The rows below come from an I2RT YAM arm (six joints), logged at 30 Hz.
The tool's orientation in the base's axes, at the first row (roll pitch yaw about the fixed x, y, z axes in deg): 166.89 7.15 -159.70
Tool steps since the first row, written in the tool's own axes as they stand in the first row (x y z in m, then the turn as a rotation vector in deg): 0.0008 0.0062 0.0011 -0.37 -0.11 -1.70; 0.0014 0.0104 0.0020 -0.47 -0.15 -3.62; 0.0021 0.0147 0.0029 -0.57 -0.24 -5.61; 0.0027 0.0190 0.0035 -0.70 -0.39 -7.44; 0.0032 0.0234 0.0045 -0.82 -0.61 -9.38; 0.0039 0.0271 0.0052 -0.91 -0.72 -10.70; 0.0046 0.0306 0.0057 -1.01 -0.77 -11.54; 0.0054 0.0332 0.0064 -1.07 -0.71 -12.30; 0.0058 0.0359 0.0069 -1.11 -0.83 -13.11; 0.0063 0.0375 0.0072 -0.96 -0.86 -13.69
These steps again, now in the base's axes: -0.0030 0.0056 0.0002 0.32 -0.41 1.66; -0.0050 0.0094 0.0002 0.37 -0.90 3.52; -0.0072 0.0133 0.0002 0.42 -1.45 5.44; -0.0093 0.0171 0.0006 0.53 -2.01 7.19; -0.0113 0.0212 0.0005 0.66 -2.66 9.03; -0.0133 0.0245 0.0006 0.73 -3.06 10.29; -0.0152 0.0275 0.0008 0.82 -3.29 11.10; -0.0169 0.0298 0.0006 0.82 -3.41 11.86; -0.0182 0.0322 0.0007 0.88 -3.71 12.62; -0.0193 0.0336 0.0007 0.73 -3.93 13.16
